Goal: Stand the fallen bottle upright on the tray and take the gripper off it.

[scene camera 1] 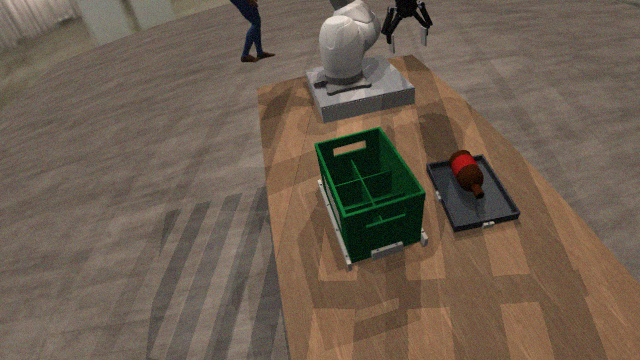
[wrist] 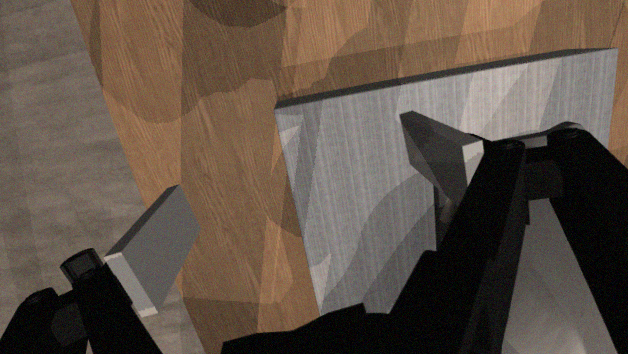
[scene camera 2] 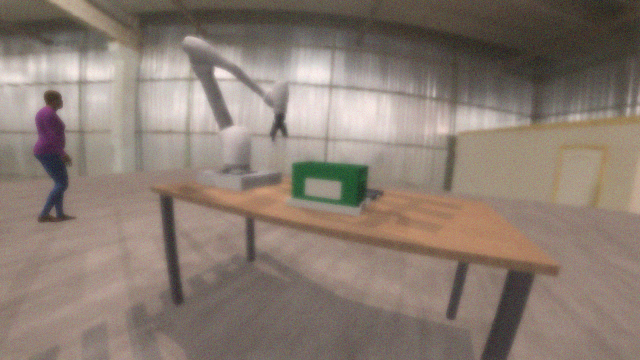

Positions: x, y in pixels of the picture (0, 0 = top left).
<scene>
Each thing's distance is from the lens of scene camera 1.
brown bottle (scene camera 1: 468, 174): 94 cm
</scene>
